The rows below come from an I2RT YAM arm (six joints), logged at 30 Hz.
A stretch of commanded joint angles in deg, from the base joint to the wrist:
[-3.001, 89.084, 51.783, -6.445, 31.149, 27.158]
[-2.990, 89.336, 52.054, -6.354, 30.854, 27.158]
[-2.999, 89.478, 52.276, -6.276, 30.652, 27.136]
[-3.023, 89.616, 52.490, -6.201, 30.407, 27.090]
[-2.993, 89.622, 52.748, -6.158, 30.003, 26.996]
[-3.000, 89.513, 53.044, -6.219, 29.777, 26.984]
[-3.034, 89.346, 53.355, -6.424, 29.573, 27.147]
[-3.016, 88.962, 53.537, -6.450, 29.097, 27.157]
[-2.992, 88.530, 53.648, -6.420, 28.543, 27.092]
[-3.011, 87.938, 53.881, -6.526, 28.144, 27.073]
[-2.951, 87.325, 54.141, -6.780, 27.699, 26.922]
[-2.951, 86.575, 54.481, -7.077, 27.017, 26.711]
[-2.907, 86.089, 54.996, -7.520, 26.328, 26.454]
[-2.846, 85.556, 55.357, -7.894, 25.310, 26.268]
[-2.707, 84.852, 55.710, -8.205, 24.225, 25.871]
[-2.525, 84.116, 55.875, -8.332, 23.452, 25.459]
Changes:
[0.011, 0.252, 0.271, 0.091, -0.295, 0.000]
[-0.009, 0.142, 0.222, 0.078, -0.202, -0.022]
[-0.024, 0.138, 0.214, 0.075, -0.245, -0.046]
[0.030, 0.006, 0.258, 0.043, -0.404, -0.094]
[-0.007, -0.109, 0.296, -0.061, -0.226, -0.012]
[-0.034, -0.167, 0.311, -0.205, -0.204, 0.163]
[0.018, -0.384, 0.182, -0.026, -0.476, 0.010]
[0.024, -0.432, 0.111, 0.030, -0.554, -0.065]
[-0.019, -0.592, 0.233, -0.106, -0.399, -0.019]
[0.060, -0.613, 0.260, -0.254, -0.445, -0.151]
[0.000, -0.750, 0.340, -0.297, -0.682, -0.211]
[0.044, -0.486, 0.515, -0.443, -0.689, -0.257]
[0.061, -0.533, 0.361, -0.374, -1.018, -0.186]
[0.139, -0.704, 0.353, -0.311, -1.085, -0.397]
[0.182, -0.736, 0.165, -0.127, -0.773, -0.412]

